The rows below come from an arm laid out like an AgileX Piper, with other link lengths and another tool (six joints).
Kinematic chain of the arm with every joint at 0, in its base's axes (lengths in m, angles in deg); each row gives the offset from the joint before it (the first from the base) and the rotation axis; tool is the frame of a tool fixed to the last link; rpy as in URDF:
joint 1: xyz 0 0 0.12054 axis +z
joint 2: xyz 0 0 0 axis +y
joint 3: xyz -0.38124 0 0.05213 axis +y
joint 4: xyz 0.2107 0 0.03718 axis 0.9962 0 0.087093
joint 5: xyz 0 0 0 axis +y
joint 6: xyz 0.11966 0 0.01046 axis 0.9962 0 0.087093
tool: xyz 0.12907 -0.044 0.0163 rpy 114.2 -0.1 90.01
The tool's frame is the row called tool.
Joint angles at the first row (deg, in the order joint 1, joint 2, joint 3, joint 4, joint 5, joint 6):
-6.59 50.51 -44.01 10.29 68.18 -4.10
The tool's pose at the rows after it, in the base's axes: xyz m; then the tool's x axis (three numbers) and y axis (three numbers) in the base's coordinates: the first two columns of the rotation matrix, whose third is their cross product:
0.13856 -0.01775 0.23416 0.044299 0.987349 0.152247 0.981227 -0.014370 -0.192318
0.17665 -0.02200 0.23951 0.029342 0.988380 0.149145 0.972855 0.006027 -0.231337
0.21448 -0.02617 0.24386 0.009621 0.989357 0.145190 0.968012 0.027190 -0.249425
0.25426 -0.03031 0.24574 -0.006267 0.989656 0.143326 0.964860 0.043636 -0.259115
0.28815 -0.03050 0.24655 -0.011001 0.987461 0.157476 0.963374 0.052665 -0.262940
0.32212 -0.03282 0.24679 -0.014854 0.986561 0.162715 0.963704 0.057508 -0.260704
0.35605 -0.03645 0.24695 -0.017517 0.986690 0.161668 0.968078 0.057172 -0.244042
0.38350 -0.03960 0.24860 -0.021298 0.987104 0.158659 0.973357 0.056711 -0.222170
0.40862 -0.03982 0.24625 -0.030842 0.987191 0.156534 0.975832 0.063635 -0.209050
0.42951 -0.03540 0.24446 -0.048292 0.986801 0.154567 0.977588 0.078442 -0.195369
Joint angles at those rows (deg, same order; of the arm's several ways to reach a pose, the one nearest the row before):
-6.59 58.20 -48.84 10.29 68.39 -5.08
-6.59 65.81 -53.98 10.29 68.39 -6.36
-6.59 72.33 -59.33 10.29 68.48 -7.71
-6.59 78.70 -65.05 10.36 68.55 -8.75
-6.59 83.94 -70.47 11.21 69.16 -9.09
-6.59 88.95 -76.18 11.54 69.82 -9.22
-6.59 93.44 -81.65 11.61 69.82 -9.22
-6.59 96.80 -86.36 11.61 69.86 -9.22
-6.22 100.16 -90.52 11.61 69.88 -9.28
-5.33 102.85 -94.02 11.61 69.88 -9.28

